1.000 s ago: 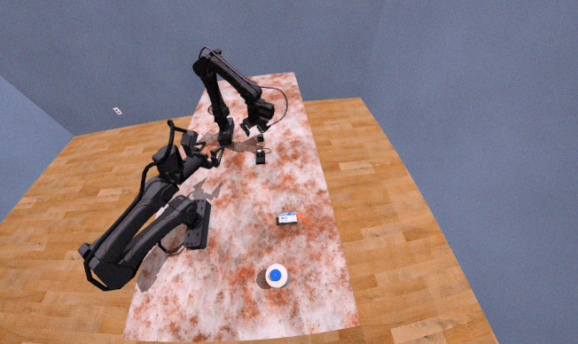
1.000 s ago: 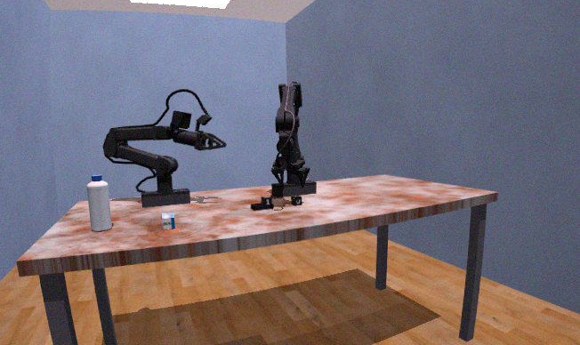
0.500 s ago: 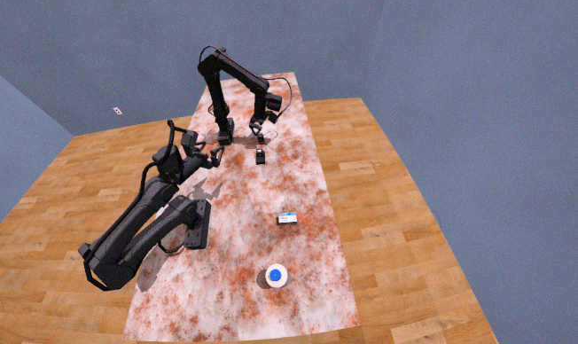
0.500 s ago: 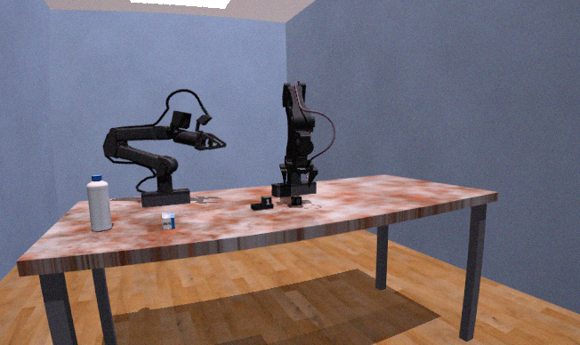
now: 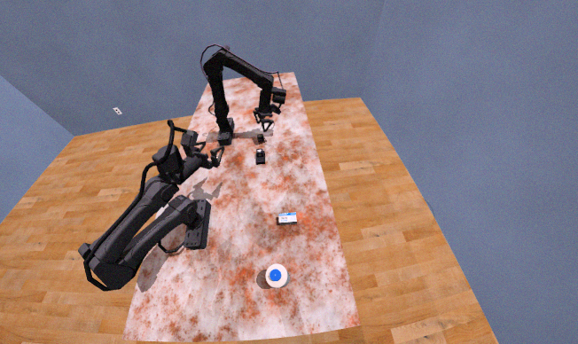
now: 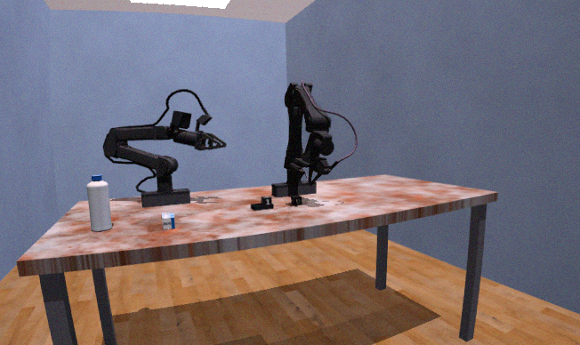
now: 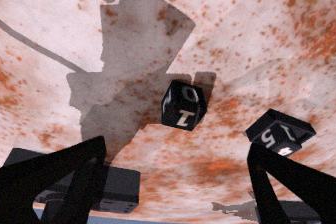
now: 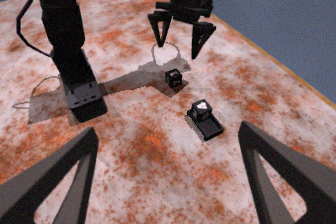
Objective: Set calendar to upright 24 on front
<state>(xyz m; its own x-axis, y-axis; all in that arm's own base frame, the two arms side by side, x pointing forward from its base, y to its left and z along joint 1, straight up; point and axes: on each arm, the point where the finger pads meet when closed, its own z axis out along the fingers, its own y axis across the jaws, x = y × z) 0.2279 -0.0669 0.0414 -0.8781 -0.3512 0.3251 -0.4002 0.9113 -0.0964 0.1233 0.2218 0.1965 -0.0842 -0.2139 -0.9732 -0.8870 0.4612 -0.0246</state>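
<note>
The black tray is 16 cm to the right of my left hand and 7 cm below it. From my left hand the other things lie so: white box 14 cm ahead, 50 cm to the right, 7 cm below; then white bottle 12 cm ahead, 71 cm to the right.
</note>
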